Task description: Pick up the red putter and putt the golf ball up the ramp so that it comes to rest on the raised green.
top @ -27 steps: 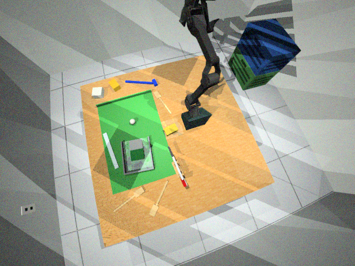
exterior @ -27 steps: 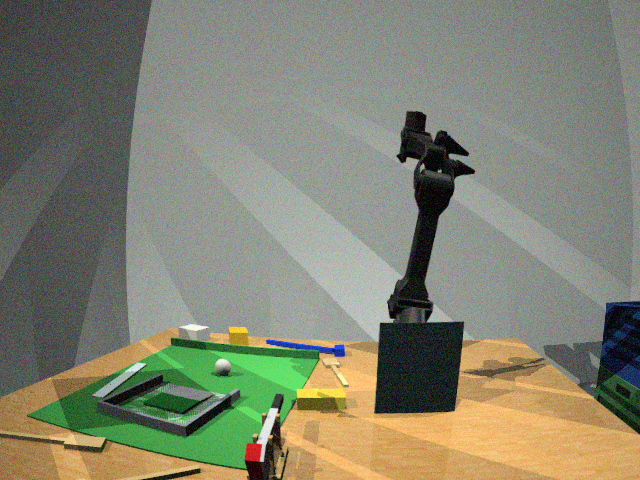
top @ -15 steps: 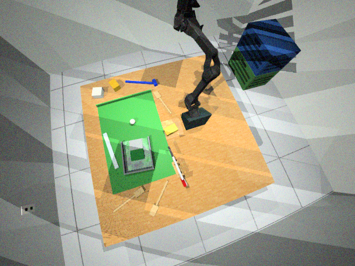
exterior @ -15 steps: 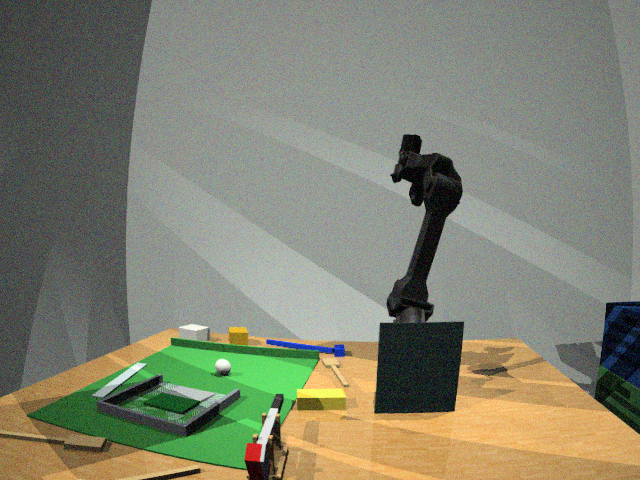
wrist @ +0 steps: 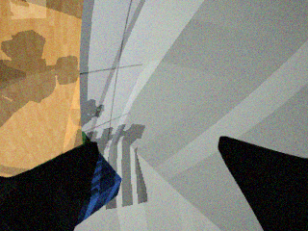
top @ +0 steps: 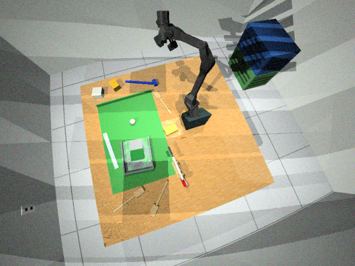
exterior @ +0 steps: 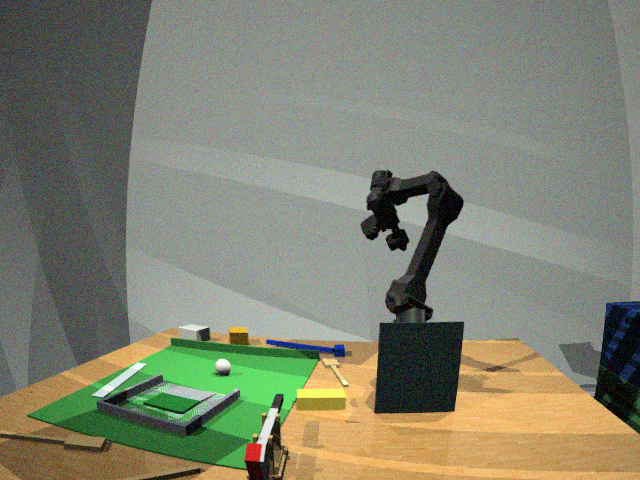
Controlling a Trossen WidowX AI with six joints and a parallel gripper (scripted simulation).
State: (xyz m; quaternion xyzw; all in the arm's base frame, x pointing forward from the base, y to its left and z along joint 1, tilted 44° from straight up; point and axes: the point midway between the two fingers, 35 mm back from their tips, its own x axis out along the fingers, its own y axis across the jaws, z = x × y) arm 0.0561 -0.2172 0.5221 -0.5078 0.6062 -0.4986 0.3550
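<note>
Right now the red putter is 860 mm to the left of my gripper tip, 290 mm below it and 120 mm ahead of it. From my gripper tip the other things lie so: blue putter: 340 mm below, 280 mm ahead, 80 mm to the left; white golf ball: 450 mm to the left, 400 mm ahead, 330 mm below; white cube: 670 mm ahead, 330 mm below, 120 mm to the left.
</note>
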